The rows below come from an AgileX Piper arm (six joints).
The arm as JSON. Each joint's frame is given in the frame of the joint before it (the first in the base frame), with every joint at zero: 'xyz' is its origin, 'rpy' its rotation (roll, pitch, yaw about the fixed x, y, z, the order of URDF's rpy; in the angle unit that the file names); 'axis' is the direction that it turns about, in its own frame. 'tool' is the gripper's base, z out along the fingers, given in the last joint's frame.
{
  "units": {
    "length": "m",
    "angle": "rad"
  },
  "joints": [
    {
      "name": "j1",
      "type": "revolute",
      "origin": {
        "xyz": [
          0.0,
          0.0,
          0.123
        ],
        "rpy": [
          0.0,
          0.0,
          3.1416
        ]
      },
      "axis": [
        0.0,
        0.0,
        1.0
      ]
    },
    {
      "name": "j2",
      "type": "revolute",
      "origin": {
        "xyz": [
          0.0,
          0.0,
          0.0
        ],
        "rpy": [
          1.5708,
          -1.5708,
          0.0
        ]
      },
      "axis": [
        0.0,
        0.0,
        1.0
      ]
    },
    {
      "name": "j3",
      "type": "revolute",
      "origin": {
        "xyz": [
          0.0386,
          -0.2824,
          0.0
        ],
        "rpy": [
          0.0,
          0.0,
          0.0
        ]
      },
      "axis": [
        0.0,
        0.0,
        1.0
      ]
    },
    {
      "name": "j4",
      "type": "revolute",
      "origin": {
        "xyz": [
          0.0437,
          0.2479,
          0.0
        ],
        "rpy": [
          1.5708,
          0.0,
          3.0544
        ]
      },
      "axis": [
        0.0,
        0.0,
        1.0
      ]
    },
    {
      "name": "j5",
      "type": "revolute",
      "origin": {
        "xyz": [
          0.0,
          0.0,
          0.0
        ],
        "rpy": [
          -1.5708,
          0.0,
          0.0
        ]
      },
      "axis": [
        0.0,
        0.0,
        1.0
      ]
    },
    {
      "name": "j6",
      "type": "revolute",
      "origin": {
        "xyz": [
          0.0,
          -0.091,
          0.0
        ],
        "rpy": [
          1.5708,
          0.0,
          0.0
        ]
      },
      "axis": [
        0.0,
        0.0,
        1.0
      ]
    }
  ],
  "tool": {
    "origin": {
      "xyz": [
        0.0,
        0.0,
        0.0
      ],
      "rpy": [
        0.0,
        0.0,
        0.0
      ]
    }
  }
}
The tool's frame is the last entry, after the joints.
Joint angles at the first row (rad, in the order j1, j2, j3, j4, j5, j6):
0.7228 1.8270 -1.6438 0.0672 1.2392 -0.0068
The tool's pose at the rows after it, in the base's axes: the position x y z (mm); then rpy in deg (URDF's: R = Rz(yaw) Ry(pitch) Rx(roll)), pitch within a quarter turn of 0, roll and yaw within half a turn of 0:
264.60 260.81 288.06 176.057 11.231 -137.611
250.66 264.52 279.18 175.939 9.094 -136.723
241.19 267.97 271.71 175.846 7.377 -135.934
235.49 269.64 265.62 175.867 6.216 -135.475
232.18 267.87 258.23 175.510 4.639 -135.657
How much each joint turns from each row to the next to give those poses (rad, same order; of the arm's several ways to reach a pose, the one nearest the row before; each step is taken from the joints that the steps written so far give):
0.0396 -0.0252 0.0640 0.0009 0.0000 0.0068
0.0338 -0.0122 0.0502 0.0000 -0.0019 0.0181
0.0252 -0.0021 0.0311 0.0014 0.0001 0.0111
0.0148 0.0000 0.0235 0.0000 -0.0038 0.0067
0.0017 0.0000 0.0289 0.0080 -0.0019 0.0022

